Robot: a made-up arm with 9 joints.
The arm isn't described. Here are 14 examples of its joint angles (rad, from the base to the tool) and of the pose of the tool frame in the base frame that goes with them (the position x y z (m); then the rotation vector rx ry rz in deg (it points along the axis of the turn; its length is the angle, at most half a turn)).
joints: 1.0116 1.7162 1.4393 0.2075 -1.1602 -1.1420 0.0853 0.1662 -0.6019
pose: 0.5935 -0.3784 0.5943 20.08 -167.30 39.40
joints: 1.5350 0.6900 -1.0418 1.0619 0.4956 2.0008 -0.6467 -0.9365 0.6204
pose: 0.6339 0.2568 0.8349 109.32 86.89 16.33
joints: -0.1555 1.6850 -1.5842 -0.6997 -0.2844 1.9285 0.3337 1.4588 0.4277
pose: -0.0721 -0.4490 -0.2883 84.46 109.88 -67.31
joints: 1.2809 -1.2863 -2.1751 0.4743 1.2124 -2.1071 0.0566 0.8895 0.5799
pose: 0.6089 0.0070 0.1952 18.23 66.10 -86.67
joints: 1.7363 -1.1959 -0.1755 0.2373 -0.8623 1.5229 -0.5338 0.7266 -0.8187
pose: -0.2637 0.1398 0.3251 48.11 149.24 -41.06
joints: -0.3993 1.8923 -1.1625 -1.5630 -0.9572 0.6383 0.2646 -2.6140 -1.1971
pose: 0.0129 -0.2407 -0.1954 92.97 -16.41 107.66
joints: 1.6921 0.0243 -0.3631 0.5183 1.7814 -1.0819 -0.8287 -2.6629 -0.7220
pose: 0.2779 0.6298 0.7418 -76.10 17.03 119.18
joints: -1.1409 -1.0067 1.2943 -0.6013 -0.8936 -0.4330 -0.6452 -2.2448 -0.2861
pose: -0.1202 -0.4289 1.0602 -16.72 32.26 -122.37
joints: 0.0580 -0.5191 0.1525 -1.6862 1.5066 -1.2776 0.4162 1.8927 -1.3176
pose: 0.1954 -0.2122 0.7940 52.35 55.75 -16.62
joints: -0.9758 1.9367 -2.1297 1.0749 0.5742 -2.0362 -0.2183 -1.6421 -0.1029
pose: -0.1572 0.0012 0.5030 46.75 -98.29 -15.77
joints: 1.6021 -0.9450 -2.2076 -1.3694 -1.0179 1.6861 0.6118 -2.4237 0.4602
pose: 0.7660 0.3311 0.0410 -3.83 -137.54 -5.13
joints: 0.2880 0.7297 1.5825 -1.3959 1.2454 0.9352 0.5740 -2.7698 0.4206
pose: 0.8045 -0.3681 0.6227 98.00 17.78 107.77
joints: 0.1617 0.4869 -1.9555 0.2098 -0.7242 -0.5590 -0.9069 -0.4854 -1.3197
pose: 0.5939 -0.1678 0.0085 102.77 9.69 71.09
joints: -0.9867 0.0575 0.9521 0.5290 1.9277 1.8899 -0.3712 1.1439 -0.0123
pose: 0.4917 -0.8546 1.1380 -32.77 90.22 -146.81
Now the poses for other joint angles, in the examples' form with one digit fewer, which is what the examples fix.
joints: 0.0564 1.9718 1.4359 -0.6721 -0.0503 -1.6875 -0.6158 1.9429 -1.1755
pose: 0.589 -0.529 -0.124 96.5 135.3 25.8
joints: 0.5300 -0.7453 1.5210 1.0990 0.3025 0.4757 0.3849 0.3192 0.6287
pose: 0.316 0.359 0.250 -42.4 31.3 -10.1
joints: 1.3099 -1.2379 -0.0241 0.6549 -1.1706 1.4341 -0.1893 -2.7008 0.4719
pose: -0.078 0.190 0.478 -121.3 -34.3 41.1
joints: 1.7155 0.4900 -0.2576 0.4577 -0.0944 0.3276 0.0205 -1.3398 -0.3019
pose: 0.561 0.219 0.550 -34.8 48.3 -71.4
